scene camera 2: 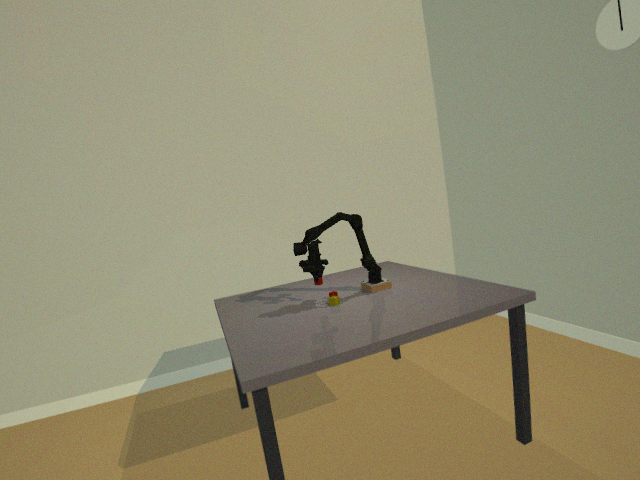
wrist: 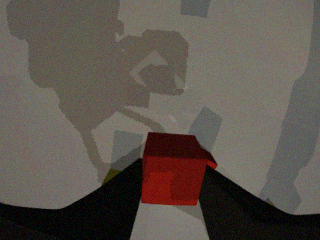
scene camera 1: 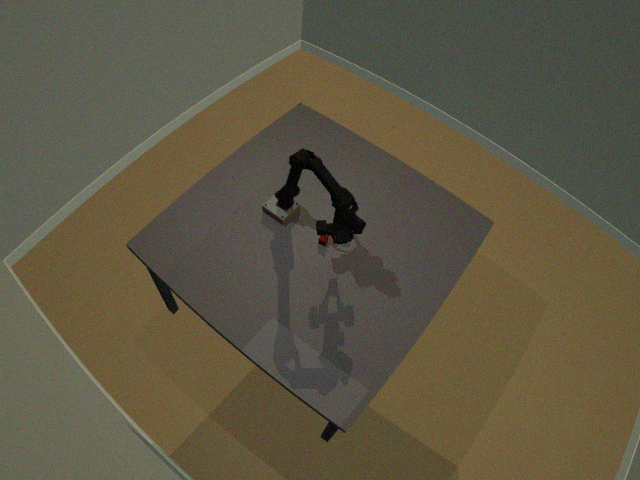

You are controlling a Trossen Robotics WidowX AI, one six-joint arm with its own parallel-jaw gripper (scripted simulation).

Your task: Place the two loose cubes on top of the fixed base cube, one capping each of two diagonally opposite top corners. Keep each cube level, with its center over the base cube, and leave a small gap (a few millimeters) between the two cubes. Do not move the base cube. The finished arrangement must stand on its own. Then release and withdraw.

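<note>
In my gripper (wrist: 170, 166) I hold a red cube (wrist: 174, 166).
</note>
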